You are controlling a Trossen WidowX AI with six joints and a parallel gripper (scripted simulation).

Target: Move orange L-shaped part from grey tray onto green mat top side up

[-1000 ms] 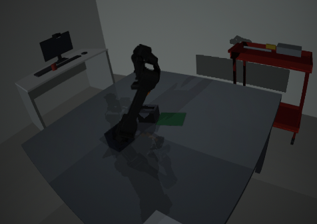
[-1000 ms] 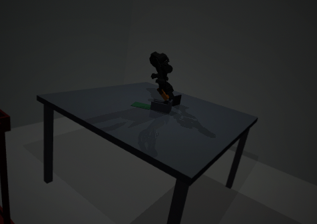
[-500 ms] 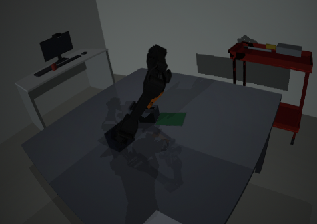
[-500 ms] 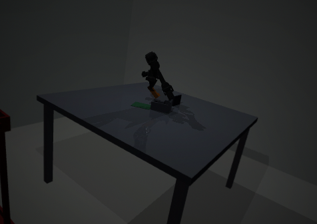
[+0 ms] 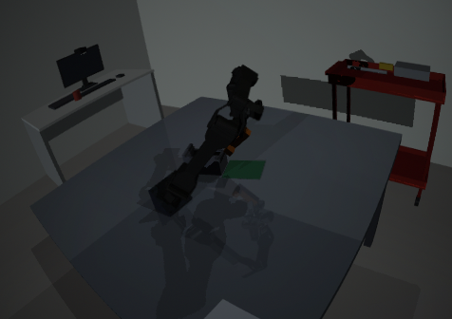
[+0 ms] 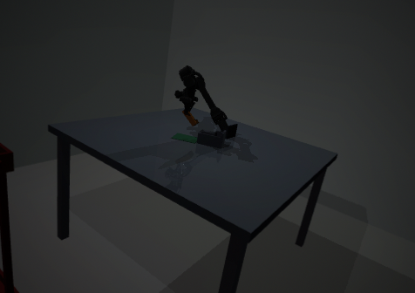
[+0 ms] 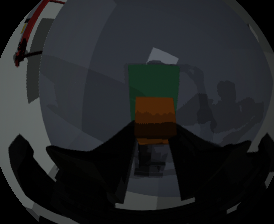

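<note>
Now: gripper tip 10 mm past the green mat, 10 mm to the right of it and 170 mm above it. Round my gripper tip: orange L-shaped part (20 mm behind, 30 mm to the left, 30 mm below).
</note>
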